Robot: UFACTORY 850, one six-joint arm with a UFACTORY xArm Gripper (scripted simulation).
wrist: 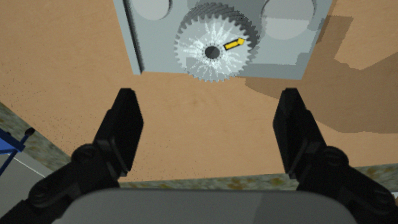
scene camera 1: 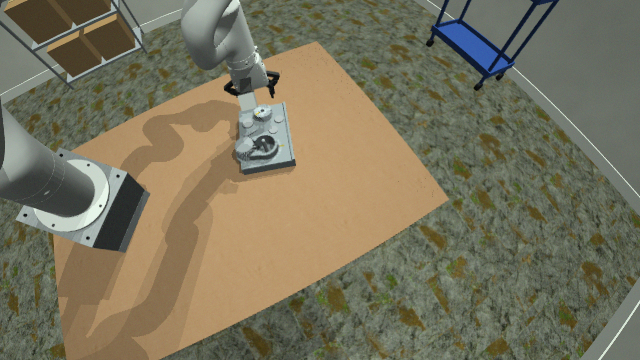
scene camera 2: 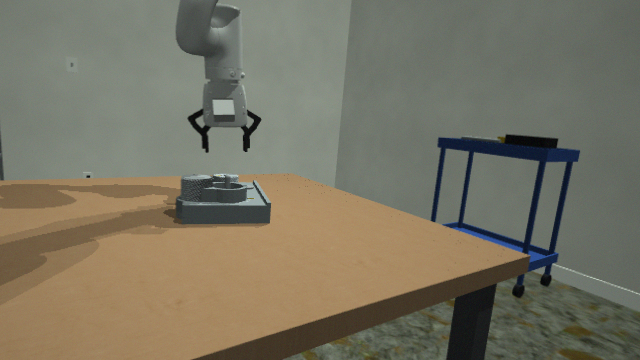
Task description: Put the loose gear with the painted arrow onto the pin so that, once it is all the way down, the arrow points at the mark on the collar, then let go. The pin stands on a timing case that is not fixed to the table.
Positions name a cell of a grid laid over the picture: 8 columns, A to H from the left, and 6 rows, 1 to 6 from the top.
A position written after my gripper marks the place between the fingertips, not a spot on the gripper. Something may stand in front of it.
In view: my gripper (scene camera 2: C3), a gear (wrist: D1) and a timing case (scene camera 2: C4).
The timing case shows as well in scene camera 1 (scene camera 1: D3). My gripper also shows in the wrist view (wrist: E3) and in scene camera 1 (scene camera 1: D2).
